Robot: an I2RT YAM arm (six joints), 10 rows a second.
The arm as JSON. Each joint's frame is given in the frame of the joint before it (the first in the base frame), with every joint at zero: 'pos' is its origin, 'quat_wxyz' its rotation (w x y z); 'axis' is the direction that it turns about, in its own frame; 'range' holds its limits. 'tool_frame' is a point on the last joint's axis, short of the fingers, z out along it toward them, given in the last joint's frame.
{
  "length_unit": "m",
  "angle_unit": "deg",
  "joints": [
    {
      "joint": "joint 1",
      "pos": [
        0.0,
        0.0,
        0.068
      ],
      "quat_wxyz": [
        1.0,
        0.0,
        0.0,
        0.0
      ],
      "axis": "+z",
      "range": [
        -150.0,
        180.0
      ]
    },
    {
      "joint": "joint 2",
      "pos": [
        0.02,
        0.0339,
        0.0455
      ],
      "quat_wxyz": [
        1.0,
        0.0,
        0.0,
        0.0
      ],
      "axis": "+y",
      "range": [
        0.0,
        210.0
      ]
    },
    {
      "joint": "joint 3",
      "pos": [
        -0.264,
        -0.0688,
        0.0
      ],
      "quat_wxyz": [
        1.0,
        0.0,
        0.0,
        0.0
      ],
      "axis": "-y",
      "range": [
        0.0,
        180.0
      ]
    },
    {
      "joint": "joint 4",
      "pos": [
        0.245,
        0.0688,
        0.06
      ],
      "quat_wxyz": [
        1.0,
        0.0,
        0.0,
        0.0
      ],
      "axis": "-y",
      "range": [
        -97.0,
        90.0
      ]
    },
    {
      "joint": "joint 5",
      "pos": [
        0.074,
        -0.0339,
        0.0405
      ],
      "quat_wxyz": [
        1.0,
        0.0,
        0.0,
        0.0
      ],
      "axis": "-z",
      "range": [
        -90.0,
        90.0
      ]
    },
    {
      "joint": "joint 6",
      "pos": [
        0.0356,
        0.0,
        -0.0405
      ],
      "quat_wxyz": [
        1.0,
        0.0,
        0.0,
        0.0
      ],
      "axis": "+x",
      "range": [
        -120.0,
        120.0
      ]
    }
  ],
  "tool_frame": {
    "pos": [
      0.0,
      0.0,
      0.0
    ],
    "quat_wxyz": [
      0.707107,
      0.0,
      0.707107,
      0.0
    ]
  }
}
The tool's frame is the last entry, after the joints.
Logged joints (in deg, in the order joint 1, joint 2, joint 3, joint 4, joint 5, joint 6), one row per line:
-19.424, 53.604, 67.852, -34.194, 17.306, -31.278
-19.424, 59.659, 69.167, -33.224, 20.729, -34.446
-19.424, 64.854, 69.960, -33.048, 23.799, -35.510
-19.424, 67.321, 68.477, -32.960, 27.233, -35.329
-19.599, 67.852, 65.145, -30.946, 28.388, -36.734
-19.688, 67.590, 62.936, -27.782, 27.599, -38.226
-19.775, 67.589, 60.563, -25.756, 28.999, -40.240
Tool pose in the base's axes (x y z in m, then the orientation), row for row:
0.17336, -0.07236, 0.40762, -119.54, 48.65, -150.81
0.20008, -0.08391, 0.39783, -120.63, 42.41, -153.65
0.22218, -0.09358, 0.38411, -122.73, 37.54, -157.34
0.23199, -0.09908, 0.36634, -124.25, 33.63, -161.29
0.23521, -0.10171, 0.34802, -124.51, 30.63, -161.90
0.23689, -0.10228, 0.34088, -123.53, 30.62, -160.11
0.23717, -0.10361, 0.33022, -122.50, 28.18, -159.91
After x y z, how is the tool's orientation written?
As angles about the fixed x, y, z axes (roll, pitch, yaw), in degrees.
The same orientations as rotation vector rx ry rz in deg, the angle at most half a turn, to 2 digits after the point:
0.33, 114.82, -49.97
-1.47, 119.60, -54.49
-1.78, 124.47, -57.35
-0.61, 128.72, -60.09
-1.95, 131.05, -61.80
-3.59, 130.06, -62.00
-5.04, 131.01, -64.48

